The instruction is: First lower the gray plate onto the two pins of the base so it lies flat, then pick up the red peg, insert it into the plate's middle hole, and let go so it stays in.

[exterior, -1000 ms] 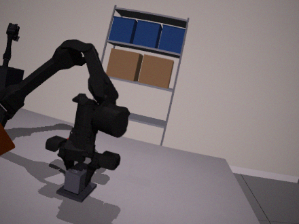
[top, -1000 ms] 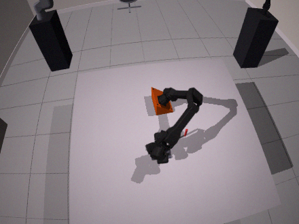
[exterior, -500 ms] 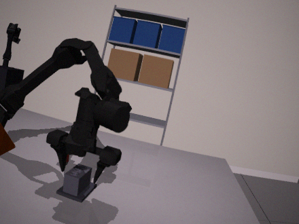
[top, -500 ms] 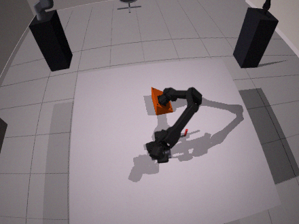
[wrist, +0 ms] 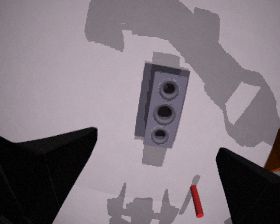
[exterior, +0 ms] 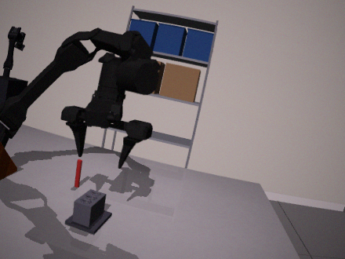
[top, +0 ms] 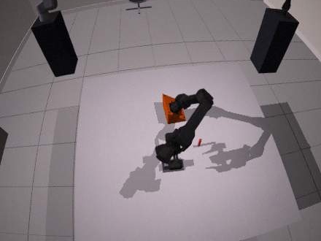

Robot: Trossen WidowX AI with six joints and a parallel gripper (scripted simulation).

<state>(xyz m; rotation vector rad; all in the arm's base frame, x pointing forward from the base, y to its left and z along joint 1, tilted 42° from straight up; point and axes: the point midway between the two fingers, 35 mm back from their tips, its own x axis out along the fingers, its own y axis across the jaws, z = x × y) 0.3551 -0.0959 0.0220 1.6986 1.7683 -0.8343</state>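
Now: gripper tip 18 cm to the right of the red peg, 11 cm past it and 10 cm above it. The rest, counted from my gripper tip: dark gray base (13 cm below, 1 cm behind); then gray plate (10 cm below, 1 cm behind).
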